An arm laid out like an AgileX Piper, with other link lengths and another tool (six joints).
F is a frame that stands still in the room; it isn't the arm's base.
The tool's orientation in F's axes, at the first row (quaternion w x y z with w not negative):
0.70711 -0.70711 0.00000 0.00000
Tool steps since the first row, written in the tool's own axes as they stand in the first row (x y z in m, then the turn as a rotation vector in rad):
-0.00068 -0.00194 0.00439 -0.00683 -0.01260 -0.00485
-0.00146 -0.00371 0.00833 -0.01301 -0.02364 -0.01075
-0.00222 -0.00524 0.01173 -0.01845 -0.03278 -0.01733
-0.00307 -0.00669 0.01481 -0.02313 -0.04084 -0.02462
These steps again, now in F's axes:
-0.00068 0.00439 0.00194 -0.00683 -0.00485 0.01260
-0.00146 0.00833 0.00371 -0.01301 -0.01075 0.02364
-0.00222 0.01173 0.00524 -0.01845 -0.01733 0.03278
-0.00307 0.01481 0.00669 -0.02313 -0.02462 0.04084

